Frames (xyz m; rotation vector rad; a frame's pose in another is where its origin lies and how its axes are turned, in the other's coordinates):
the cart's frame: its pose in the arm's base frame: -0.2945 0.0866 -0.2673 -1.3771 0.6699 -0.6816
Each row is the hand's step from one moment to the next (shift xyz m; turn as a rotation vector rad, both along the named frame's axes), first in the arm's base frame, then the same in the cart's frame.
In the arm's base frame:
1: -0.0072 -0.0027 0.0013 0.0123 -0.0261 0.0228
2: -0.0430 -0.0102 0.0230 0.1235 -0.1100 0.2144
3: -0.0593 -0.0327 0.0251 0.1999 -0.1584 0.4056
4: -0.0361 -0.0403 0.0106 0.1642 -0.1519 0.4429
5: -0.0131 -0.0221 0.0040 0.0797 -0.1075 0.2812
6: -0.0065 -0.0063 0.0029 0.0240 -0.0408 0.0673
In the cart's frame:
1: -0.0026 -0.0018 -0.0071 0.0273 -0.0241 -0.0054
2: -0.0204 -0.0254 -0.0377 0.1575 -0.2164 0.0412
3: -0.0136 -0.0298 -0.0644 0.2382 -0.4072 0.0837
4: 0.0075 -0.0149 -0.0525 0.2093 -0.4454 0.0634
5: 0.0084 -0.0061 -0.0238 0.1256 -0.2846 0.0144
6: 0.0006 -0.0036 -0.0088 0.0448 -0.0690 -0.0024

